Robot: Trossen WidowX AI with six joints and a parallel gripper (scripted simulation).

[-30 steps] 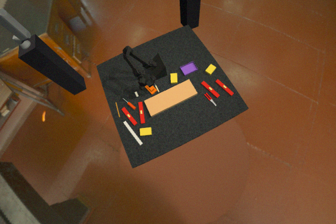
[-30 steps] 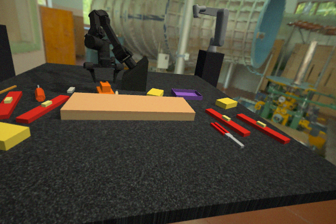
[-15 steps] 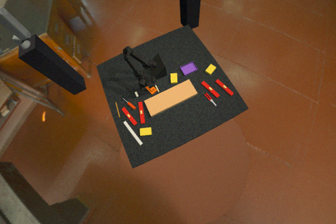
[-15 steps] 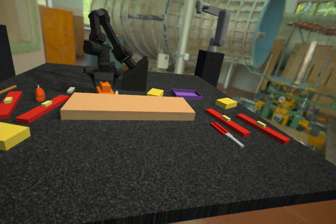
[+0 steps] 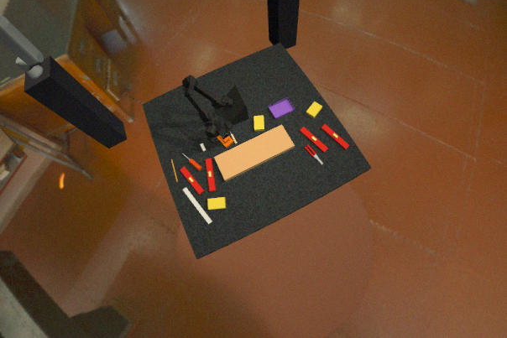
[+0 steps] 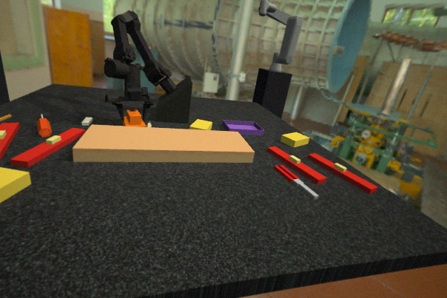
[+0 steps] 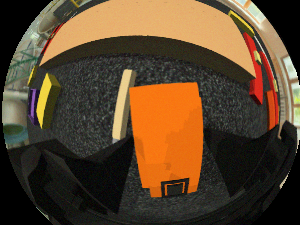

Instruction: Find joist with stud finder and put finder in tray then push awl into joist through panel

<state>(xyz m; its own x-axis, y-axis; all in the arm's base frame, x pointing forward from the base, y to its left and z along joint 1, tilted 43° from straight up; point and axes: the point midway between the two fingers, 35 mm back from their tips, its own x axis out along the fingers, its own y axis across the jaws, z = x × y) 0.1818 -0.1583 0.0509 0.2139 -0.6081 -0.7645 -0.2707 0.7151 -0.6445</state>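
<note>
The orange stud finder lies 20 mm behind my gripper tip, 20 mm above it and 10 mm to the right of it. Also, from my gripper tip: small white block: 170 mm to the right, 20 mm below, 20 mm behind; then pencil: 420 mm to the right, 40 mm ahead, 20 mm below; then awl: 60 mm to the left, 20 mm below, 10 mm behind.
</note>
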